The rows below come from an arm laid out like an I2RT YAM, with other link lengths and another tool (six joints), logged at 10 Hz.
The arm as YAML. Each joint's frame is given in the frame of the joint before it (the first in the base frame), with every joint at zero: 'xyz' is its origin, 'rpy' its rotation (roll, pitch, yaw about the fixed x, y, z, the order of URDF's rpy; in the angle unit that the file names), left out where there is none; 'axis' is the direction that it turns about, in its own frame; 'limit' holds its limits. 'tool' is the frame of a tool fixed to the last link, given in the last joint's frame.
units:
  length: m
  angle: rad
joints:
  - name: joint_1
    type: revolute
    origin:
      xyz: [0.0, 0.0, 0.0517]
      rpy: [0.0, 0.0, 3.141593]
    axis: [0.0, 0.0, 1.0]
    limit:
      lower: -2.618
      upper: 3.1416
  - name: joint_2
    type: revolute
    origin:
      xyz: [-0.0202, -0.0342, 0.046]
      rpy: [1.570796, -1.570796, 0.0]
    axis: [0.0, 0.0, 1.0]
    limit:
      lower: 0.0
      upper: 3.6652
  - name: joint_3
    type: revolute
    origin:
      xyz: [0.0, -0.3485, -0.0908]
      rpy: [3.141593, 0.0, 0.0]
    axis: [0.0, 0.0, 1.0]
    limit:
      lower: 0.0
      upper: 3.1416
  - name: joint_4
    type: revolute
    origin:
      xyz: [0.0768, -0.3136, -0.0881]
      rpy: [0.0, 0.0, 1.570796]
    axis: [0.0, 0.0, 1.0]
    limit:
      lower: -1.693
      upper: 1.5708
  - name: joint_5
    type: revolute
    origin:
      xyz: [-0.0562, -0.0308, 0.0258]
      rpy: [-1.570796, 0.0, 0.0]
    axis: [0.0, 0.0, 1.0]
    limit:
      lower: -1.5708
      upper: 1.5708
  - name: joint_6
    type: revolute
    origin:
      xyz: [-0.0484, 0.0, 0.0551]
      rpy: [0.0, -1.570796, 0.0]
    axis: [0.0, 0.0, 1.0]
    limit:
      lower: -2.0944
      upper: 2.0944
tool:
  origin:
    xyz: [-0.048, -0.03, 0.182]
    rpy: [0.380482, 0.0, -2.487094]
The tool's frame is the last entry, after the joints.
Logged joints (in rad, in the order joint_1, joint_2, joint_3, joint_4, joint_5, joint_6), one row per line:
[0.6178, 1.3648, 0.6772, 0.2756, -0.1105, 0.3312]
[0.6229, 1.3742, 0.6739, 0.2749, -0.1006, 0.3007]
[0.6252, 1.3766, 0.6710, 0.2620, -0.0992, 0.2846]
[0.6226, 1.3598, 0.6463, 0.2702, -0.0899, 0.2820]
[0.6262, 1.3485, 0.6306, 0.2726, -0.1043, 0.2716]
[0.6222, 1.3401, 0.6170, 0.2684, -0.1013, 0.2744]
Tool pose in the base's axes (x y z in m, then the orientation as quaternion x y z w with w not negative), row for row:
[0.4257, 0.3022, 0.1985, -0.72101, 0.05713, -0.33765, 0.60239]
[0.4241, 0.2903, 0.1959, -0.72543, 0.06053, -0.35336, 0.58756]
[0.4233, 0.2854, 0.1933, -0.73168, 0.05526, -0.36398, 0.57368]
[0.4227, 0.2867, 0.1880, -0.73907, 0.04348, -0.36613, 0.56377]
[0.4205, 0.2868, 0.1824, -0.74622, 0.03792, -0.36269, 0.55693]
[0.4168, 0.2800, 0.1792, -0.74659, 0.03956, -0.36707, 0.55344]
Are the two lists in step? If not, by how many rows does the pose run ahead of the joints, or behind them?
The pose runs 2 rows behind the joints: the pose in row i belongs to the joints in row i - 2.
